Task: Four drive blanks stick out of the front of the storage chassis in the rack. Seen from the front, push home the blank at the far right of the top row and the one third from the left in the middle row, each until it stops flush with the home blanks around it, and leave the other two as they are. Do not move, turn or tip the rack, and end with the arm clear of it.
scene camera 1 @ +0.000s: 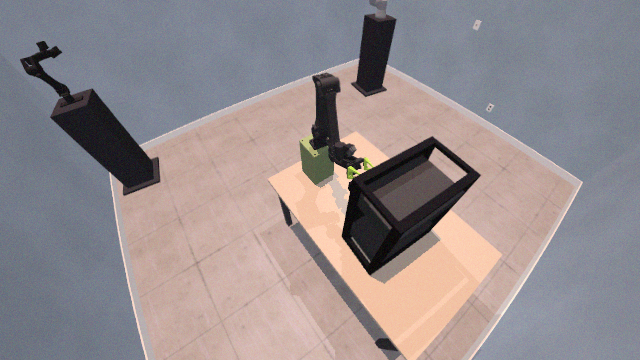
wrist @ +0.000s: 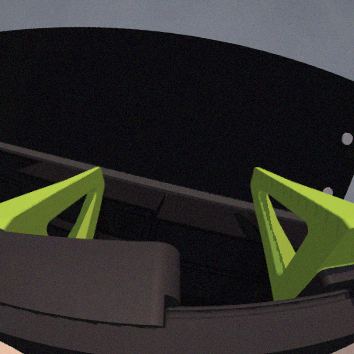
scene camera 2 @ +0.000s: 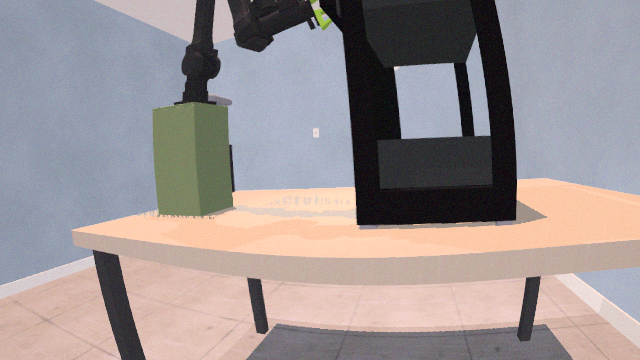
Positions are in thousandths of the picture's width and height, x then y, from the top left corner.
black rack: scene camera 1 612,574; wrist 501,349; scene camera 2 729,499
